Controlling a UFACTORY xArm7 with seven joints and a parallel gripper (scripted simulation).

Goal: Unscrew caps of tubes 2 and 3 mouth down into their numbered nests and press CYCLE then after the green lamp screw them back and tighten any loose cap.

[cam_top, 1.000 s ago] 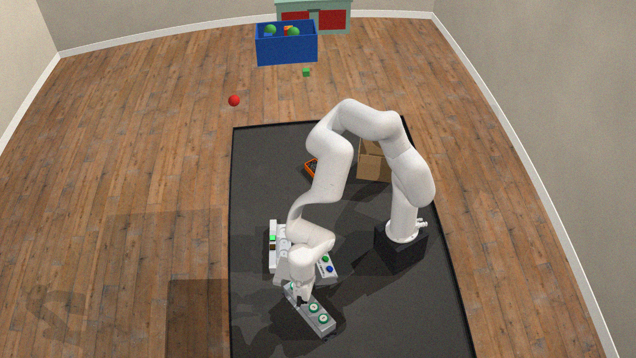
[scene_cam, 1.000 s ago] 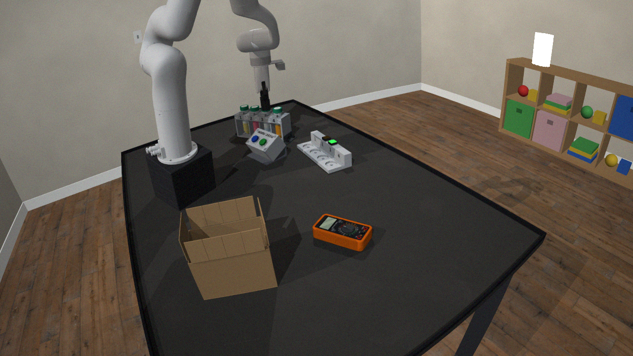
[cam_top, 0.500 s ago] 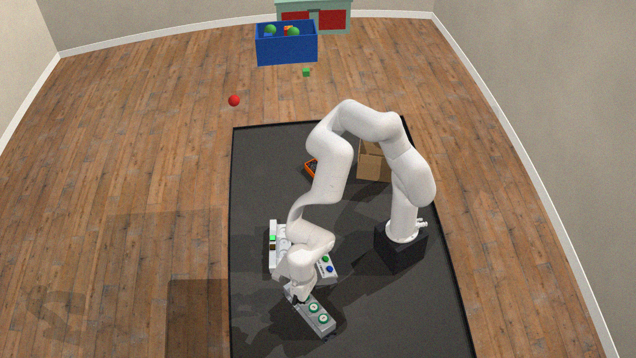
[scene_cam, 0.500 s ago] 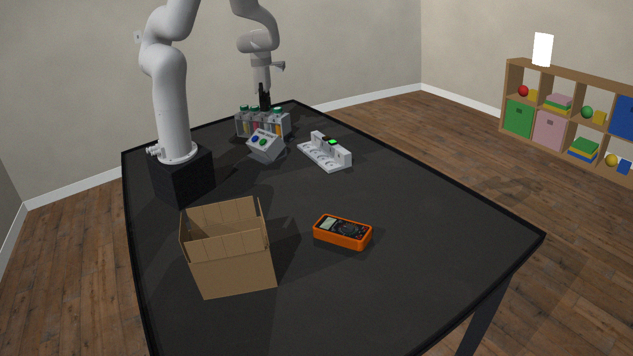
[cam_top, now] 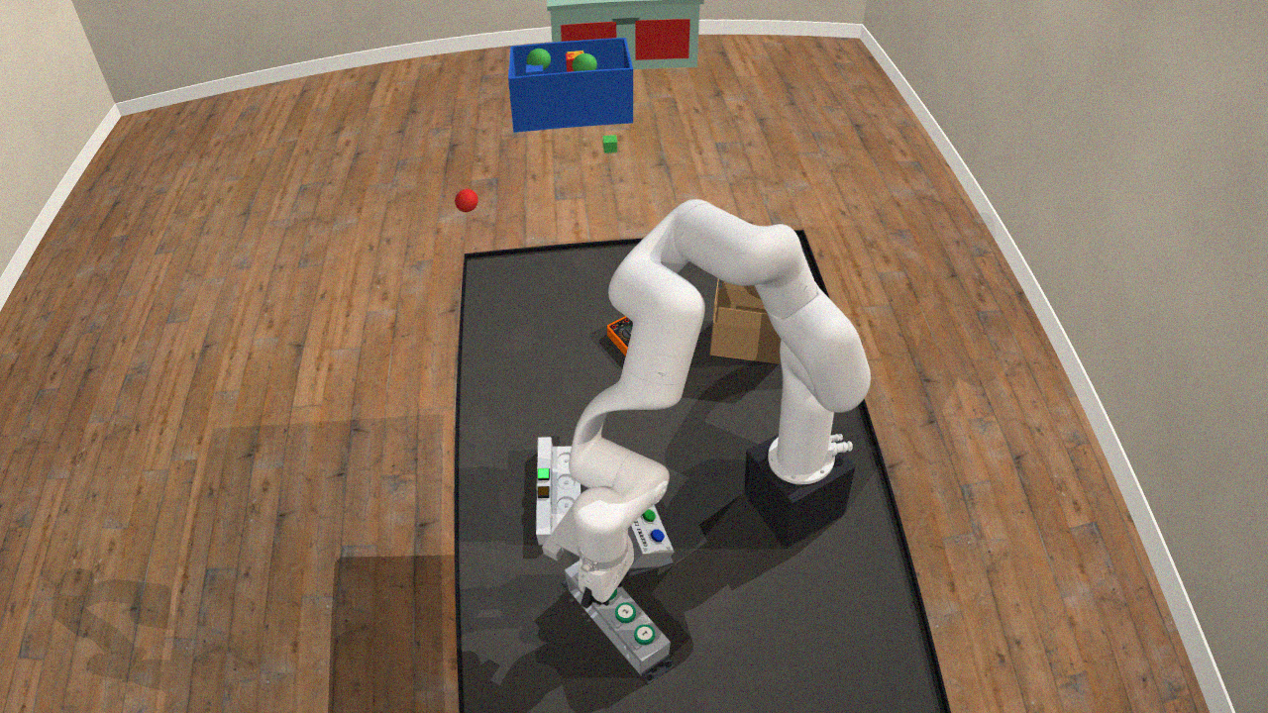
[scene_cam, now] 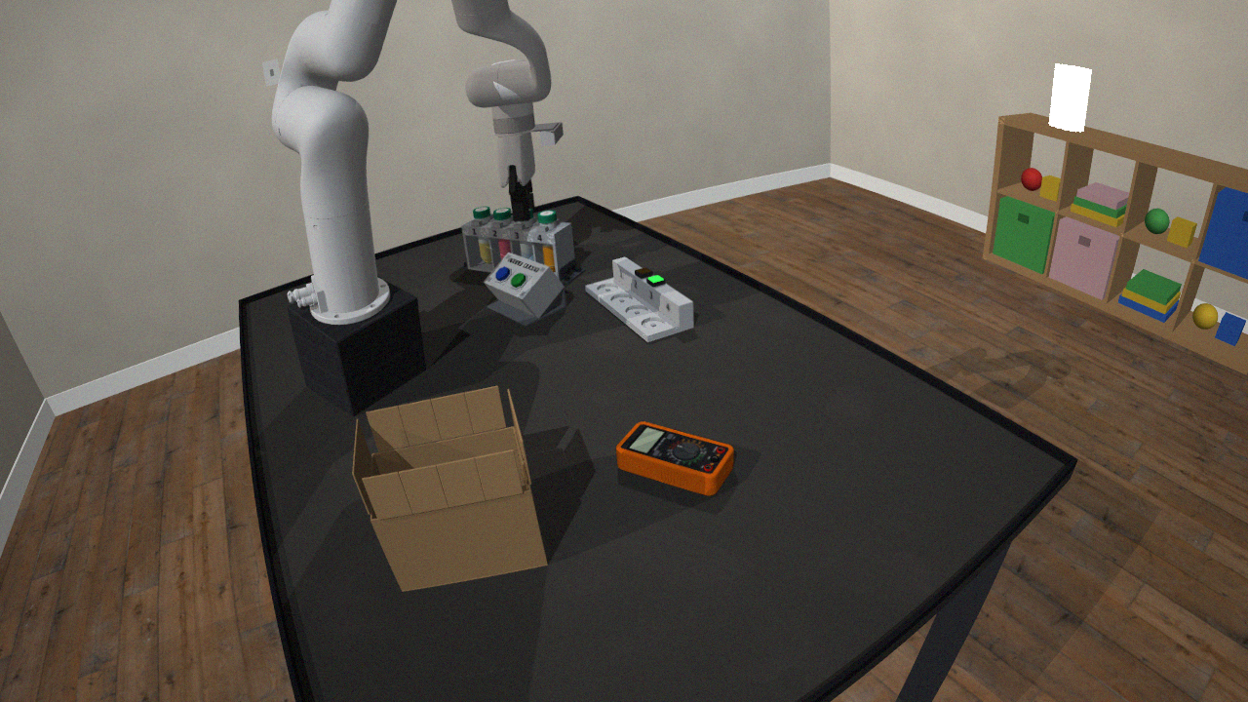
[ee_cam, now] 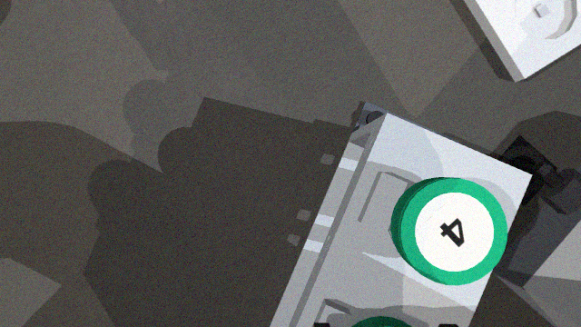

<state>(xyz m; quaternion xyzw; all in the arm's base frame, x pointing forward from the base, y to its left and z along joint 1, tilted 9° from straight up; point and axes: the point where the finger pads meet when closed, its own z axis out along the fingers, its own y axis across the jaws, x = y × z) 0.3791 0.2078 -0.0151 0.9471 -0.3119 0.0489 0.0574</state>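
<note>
Right now my hand is 4 cm to the left of the cap, 3 cm short of it and 2 cm above it. From my hand the other things lie so: blue key: 12 cm to the right, 10 cm behind, 6 cm below; then green key: 17 cm to the right, 9 cm behind, 6 cm below; then key housing: 15 cm to the right, 8 cm below, 8 cm behind.
</note>
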